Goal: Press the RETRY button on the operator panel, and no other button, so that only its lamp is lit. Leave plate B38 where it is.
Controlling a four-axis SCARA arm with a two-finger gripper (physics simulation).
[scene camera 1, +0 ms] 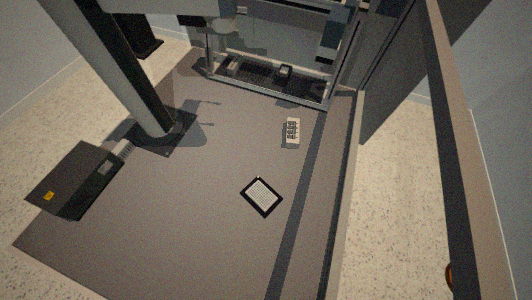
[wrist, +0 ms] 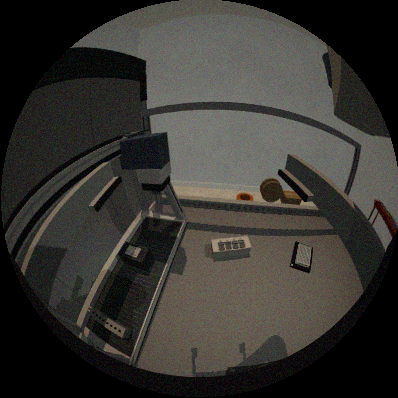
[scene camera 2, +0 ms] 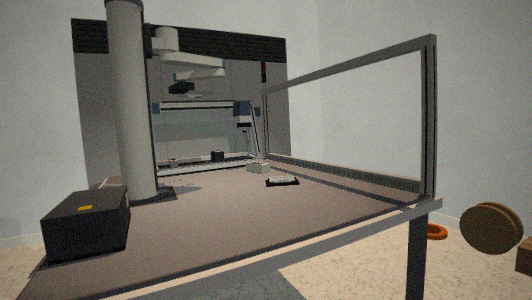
One and the same spot on a dark controller box: (scene camera 2: 108,202) is (scene camera 1: 64,194).
